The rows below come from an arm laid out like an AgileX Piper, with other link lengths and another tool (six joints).
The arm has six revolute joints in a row. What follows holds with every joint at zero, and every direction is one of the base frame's. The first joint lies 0.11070 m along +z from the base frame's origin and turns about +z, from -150.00 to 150.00 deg. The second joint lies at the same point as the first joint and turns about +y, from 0.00 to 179.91 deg. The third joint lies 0.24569 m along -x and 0.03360 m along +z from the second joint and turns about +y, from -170.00 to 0.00 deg. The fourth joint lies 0.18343 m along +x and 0.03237 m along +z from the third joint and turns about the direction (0.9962, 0, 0.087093), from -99.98 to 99.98 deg. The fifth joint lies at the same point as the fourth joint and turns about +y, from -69.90 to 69.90 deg. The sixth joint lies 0.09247 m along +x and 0.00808 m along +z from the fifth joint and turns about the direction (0.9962, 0, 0.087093), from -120.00 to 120.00 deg. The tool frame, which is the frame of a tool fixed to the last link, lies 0.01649 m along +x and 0.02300 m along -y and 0.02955 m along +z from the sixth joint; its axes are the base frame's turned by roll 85.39, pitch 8.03 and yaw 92.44 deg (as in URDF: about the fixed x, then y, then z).
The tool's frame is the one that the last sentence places.
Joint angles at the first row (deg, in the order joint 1, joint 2, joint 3, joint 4, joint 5, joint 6):
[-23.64 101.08 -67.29 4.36 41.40 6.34]
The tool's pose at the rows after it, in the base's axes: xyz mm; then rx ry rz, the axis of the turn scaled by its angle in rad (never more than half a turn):
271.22 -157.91 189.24 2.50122 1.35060 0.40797
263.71 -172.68 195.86 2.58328 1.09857 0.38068
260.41 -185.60 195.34 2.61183 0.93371 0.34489
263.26 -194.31 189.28 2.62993 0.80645 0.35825
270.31 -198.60 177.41 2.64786 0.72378 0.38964
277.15 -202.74 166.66 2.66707 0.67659 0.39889
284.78 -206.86 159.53 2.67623 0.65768 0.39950
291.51 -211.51 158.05 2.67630 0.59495 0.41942
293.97 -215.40 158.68 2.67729 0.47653 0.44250
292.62 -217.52 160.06 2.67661 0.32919 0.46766
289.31 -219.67 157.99 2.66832 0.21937 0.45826
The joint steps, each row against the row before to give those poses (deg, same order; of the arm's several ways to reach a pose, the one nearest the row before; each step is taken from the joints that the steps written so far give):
[-1.27 -0.96 -3.81 -3.54 2.89 9.92]
[-1.29 0.53 -2.58 -4.93 1.31 12.17]
[-1.05 1.59 -1.66 -4.48 -0.13 8.22]
[-0.63 2.30 -1.25 -1.89 -1.88 5.95]
[-0.05 2.85 -0.72 -0.34 -2.81 4.07]
[-0.09 2.89 -1.46 0.00 -1.20 2.20]
[0.00 2.65 -2.29 0.00 -0.12 0.88]
[0.00 1.96 -2.79 -0.63 0.00 2.91]
[0.00 1.15 -2.07 -1.76 0.00 5.96]
[0.00 0.36 -0.98 -2.28 -0.11 7.57]
[0.00 0.50 -0.03 -3.33 0.00 6.81]

